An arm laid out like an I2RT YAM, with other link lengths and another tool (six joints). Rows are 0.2 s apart.
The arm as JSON. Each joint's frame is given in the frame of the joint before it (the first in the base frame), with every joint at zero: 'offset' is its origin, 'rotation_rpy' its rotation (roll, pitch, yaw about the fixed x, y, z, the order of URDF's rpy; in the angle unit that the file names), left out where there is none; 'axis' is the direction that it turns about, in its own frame. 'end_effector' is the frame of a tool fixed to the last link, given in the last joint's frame.
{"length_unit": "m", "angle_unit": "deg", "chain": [
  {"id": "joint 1", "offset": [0.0, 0.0, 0.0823], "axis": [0.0, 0.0, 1.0]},
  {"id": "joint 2", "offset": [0.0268, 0.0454, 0.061], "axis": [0.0, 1.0, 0.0]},
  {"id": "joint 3", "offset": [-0.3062, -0.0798, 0.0], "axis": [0.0, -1.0, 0.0]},
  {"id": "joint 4", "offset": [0.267, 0.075, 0.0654], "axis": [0.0, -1.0, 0.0]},
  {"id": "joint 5", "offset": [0.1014, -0.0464, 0.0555], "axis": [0.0, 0.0, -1.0]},
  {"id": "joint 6", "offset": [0.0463, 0.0, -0.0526], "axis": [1.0, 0.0, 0.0]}
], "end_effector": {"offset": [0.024, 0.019, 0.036], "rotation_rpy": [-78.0, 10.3, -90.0]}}
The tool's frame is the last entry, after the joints.
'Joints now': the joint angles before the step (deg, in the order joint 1, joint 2, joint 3, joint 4, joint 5, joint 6). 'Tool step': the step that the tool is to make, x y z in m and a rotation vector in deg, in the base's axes. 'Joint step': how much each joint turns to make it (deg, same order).
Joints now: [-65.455 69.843 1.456 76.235 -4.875 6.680]
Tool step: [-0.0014 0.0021 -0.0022 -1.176 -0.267 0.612]
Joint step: [-0.406 2.991 -1.008 5.173 -1.043 -0.090]
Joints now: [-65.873 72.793 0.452 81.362 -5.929 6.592]
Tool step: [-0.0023 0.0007 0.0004 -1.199 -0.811 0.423]
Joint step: [-0.656 2.693 -0.537 4.704 -1.019 0.440]
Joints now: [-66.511 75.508 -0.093 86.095 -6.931 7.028]
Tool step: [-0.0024 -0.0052 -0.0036 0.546 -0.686 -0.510]
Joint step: [-0.942 3.692 0.027 3.543 -0.272 0.916]
